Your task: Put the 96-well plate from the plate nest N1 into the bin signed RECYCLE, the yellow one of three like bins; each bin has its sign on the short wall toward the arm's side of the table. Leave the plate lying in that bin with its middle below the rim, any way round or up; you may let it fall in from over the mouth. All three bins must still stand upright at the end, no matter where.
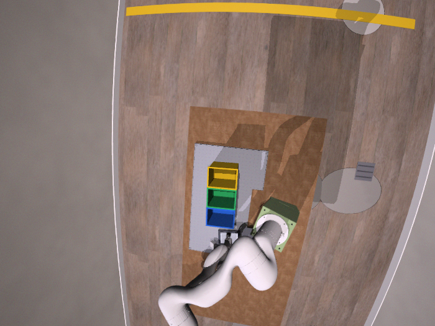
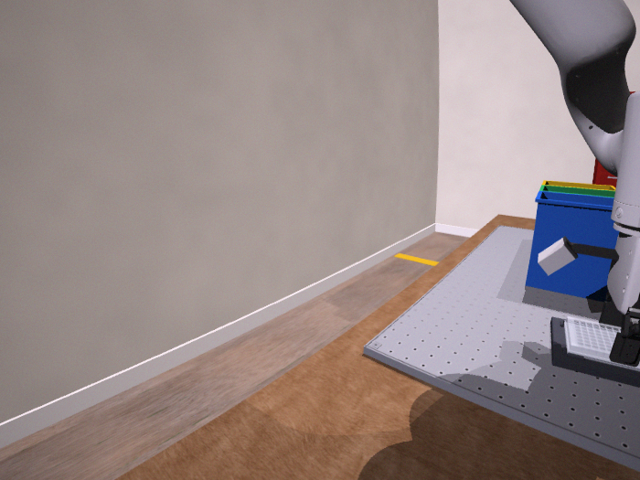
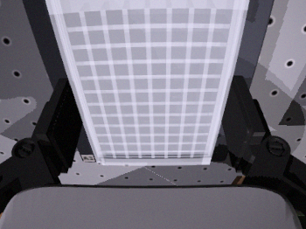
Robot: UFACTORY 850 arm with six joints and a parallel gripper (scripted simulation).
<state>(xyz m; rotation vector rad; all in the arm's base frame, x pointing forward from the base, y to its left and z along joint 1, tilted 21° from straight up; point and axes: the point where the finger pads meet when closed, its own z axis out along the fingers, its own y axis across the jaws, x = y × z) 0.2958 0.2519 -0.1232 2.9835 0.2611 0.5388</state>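
My hand is 10 mm above the 96-well plate. The rest, counted from my hand: dark plate nest 20 mm below; then green bin 370 mm to the right, 90 mm ahead, 60 mm above; then blue bin 240 mm to the right, 80 mm ahead, 60 mm above.
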